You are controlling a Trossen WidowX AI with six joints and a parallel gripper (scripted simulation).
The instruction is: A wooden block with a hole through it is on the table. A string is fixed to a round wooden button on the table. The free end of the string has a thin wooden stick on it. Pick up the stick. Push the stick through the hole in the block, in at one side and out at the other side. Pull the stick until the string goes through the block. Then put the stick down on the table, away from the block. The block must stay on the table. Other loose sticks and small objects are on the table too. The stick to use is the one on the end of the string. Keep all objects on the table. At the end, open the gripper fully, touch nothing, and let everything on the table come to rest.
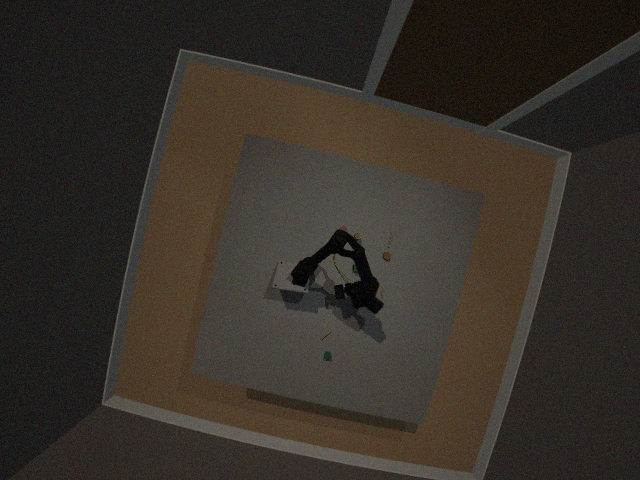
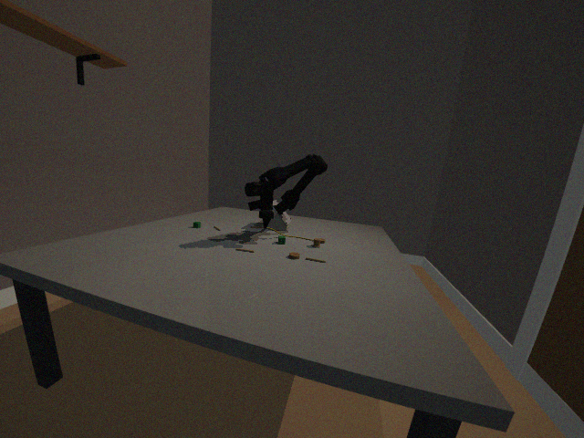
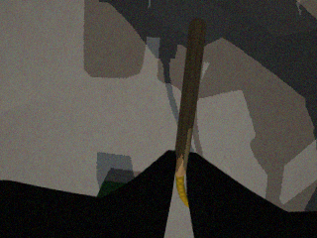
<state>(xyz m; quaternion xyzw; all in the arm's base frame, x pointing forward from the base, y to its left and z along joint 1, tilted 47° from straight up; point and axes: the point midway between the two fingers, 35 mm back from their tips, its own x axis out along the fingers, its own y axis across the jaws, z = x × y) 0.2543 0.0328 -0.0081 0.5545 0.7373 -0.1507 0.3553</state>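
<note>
Right now my gripper tip is 90 mm to the right of the green cube, 40 mm above it and 10 mm short of it. Round my gripper tip: wooden disc: 180 mm to the left, 160 mm ahead, 50 mm below; then thin wooden stick: 10 mm to the right, 10 mm ahead.
</note>
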